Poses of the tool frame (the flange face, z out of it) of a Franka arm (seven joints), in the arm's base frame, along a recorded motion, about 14 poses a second.
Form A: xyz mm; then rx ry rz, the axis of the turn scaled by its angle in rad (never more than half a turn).
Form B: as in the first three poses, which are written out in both.
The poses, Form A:
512, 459, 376, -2.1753, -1.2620, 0.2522
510, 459, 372, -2.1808, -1.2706, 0.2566
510, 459, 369, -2.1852, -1.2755, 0.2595
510, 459, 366, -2.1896, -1.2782, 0.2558
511, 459, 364, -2.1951, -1.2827, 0.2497
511, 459, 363, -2.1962, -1.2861, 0.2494
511, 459, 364, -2.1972, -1.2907, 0.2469
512, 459, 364, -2.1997, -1.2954, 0.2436
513, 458, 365, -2.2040, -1.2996, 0.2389
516, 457, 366, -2.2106, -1.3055, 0.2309
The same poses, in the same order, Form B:
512, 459, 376, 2.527, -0.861, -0.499, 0.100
510, 459, 372, 2.537, -0.860, -0.501, 0.101
510, 459, 369, 2.543, -0.859, -0.501, 0.102
510, 459, 366, 2.548, -0.859, -0.502, 0.100
511, 459, 364, 2.555, -0.859, -0.502, 0.098
511, 459, 363, 2.557, -0.859, -0.503, 0.098
511, 459, 364, 2.560, -0.858, -0.504, 0.096
512, 459, 364, 2.564, -0.858, -0.505, 0.095
513, 458, 365, 2.570, -0.858, -0.506, 0.093
516, 457, 366, 2.578, -0.858, -0.506, 0.090

